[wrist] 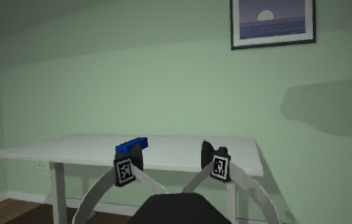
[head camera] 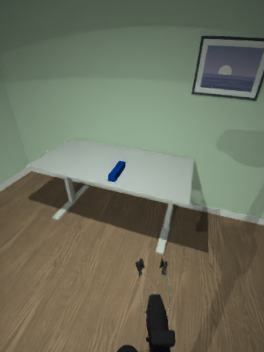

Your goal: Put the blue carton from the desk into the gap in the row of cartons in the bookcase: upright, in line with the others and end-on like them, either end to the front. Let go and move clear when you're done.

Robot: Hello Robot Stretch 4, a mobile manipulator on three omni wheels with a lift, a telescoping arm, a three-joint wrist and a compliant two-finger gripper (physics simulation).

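Observation:
The blue carton (head camera: 117, 171) (wrist: 132, 144) lies on its side on the white desk (head camera: 155, 170) (wrist: 185, 152), near the desk's front edge, its length running from front to back at a slant. My gripper (head camera: 152, 266) (wrist: 172, 159) is open, with its two fingertips wide apart and nothing between them. In the head camera view it is in front of the desk, well apart from the carton. In the wrist view the carton shows behind and above the left fingertip. The bookcase and its row of cartons do not show in either view.
The desk stands near the green wall on white legs (head camera: 165, 227) (wrist: 58, 192) with feet reaching forward over the wooden floor. A framed picture (head camera: 230, 70) (wrist: 272, 22) hangs on the wall, to the right above the desk. A pale skirting board (head camera: 227, 215) runs along the wall.

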